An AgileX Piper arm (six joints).
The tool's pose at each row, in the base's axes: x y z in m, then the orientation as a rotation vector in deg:
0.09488 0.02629 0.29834 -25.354 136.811 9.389
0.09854 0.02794 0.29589 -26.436 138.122 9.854
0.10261 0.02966 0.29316 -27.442 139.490 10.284
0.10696 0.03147 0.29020 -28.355 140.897 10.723
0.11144 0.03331 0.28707 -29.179 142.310 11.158
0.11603 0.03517 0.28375 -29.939 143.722 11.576
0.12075 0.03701 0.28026 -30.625 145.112 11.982
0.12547 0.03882 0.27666 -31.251 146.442 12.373
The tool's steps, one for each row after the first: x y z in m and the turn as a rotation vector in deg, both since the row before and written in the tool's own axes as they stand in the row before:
-0.00140 0.00024 0.00448 -0.754 1.433 -0.393
-0.00165 0.00008 0.00493 -0.708 1.481 -0.333
-0.00186 -0.00002 0.00524 -0.688 1.504 -0.253
-0.00200 -0.00011 0.00541 -0.658 1.495 -0.186
-0.00212 -0.00021 0.00557 -0.626 1.484 -0.142
-0.00226 -0.00036 0.00571 -0.593 1.450 -0.095
-0.00233 -0.00045 0.00573 -0.559 1.382 -0.067

